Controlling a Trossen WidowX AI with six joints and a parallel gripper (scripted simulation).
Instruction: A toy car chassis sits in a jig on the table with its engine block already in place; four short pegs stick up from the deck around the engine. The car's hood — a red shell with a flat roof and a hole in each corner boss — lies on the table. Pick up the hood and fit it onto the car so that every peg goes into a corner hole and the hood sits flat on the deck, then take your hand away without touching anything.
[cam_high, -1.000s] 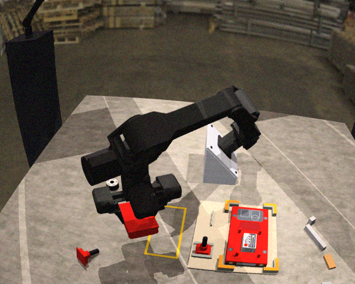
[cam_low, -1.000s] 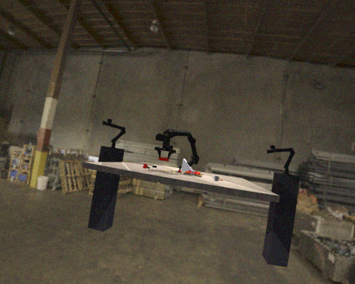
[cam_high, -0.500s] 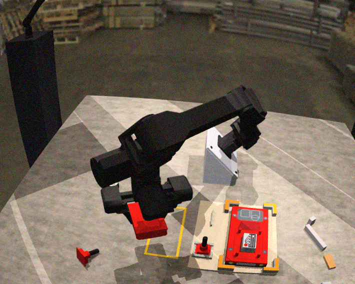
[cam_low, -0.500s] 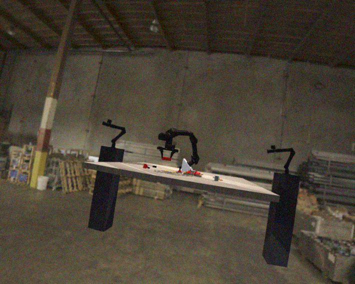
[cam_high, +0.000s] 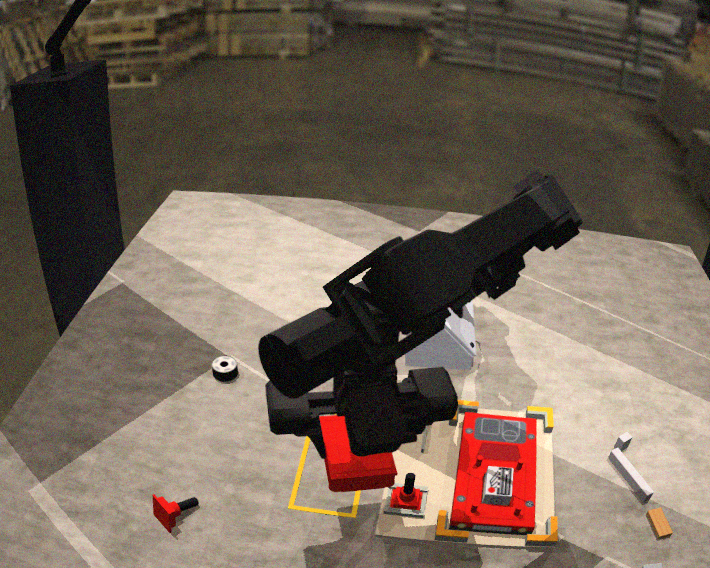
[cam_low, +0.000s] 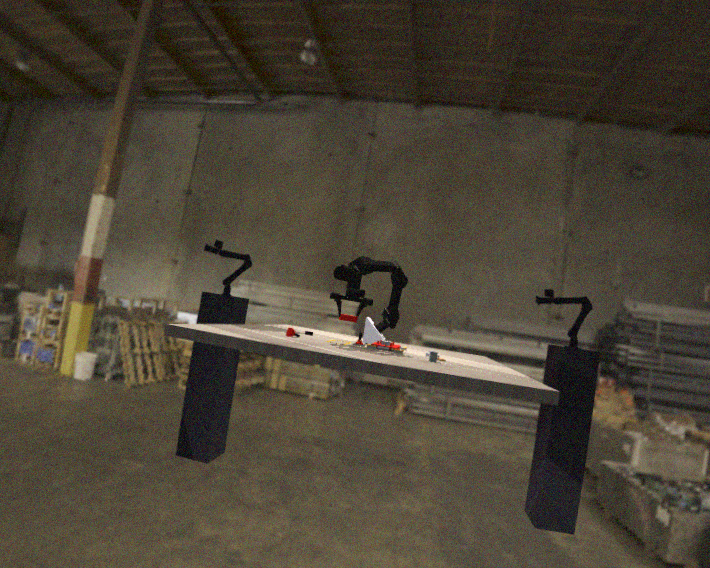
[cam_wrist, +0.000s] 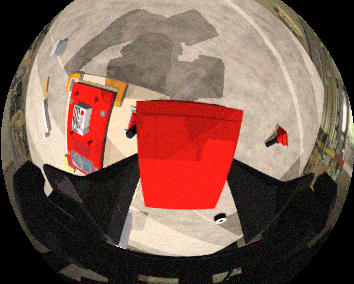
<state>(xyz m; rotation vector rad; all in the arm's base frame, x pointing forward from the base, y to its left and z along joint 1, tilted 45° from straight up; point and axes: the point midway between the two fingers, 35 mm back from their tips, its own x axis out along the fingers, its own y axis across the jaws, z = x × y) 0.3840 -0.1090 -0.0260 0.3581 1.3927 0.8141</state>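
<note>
The grey engine block lies 30 mm behind my gripper tip, 180 mm to the left of it and 90 mm below it. From my gripper tip the other things lie so: red hood (10 mm above).
</note>
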